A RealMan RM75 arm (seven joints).
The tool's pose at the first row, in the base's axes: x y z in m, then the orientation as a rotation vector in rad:
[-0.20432, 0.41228, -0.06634, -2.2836, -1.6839, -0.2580]
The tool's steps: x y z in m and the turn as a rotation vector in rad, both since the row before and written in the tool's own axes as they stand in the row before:
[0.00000, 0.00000, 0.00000, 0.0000, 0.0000, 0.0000]
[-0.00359, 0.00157, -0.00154, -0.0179, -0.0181, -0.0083]
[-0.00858, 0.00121, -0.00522, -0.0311, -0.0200, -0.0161]
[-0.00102, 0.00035, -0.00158, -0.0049, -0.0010, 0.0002]
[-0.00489, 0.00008, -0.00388, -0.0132, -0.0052, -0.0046]
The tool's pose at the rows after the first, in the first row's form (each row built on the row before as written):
[-0.20432, 0.41228, -0.06634, -2.2836, -1.6839, -0.2580]
[-0.20386, 0.40810, -0.06621, -2.2990, -1.7070, -0.2560]
[-0.20512, 0.39833, -0.06393, -2.3183, -1.7438, -0.2655]
[-0.20508, 0.39684, -0.06273, -2.3224, -1.7453, -0.2689]
[-0.20640, 0.39121, -0.06038, -2.3306, -1.7567, -0.2762]

